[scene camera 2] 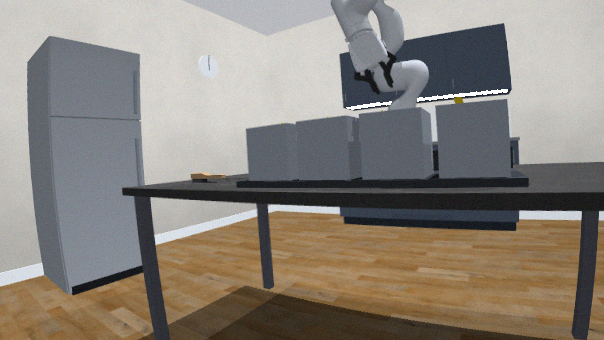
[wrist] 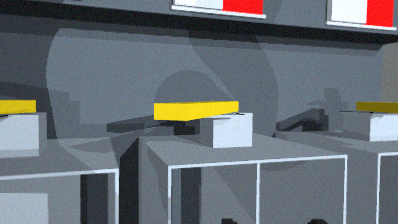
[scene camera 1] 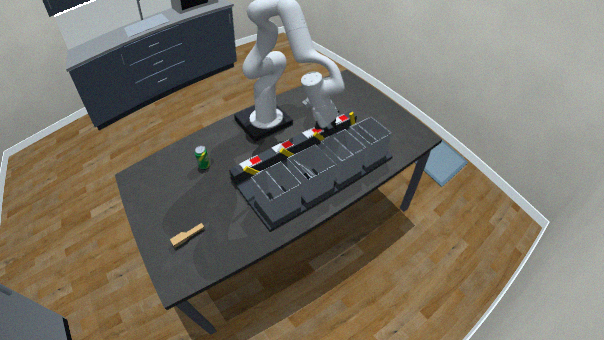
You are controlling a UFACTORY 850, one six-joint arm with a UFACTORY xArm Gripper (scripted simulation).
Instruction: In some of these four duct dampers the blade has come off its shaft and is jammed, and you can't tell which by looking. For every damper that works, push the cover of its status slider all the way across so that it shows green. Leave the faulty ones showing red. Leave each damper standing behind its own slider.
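Looking through scene camera 2, I see a damper (scene camera 2: 473,138), a damper (scene camera 2: 272,155) and also a damper (scene camera 2: 328,148). Scene camera 1 shows me a damper (scene camera 1: 346,168).
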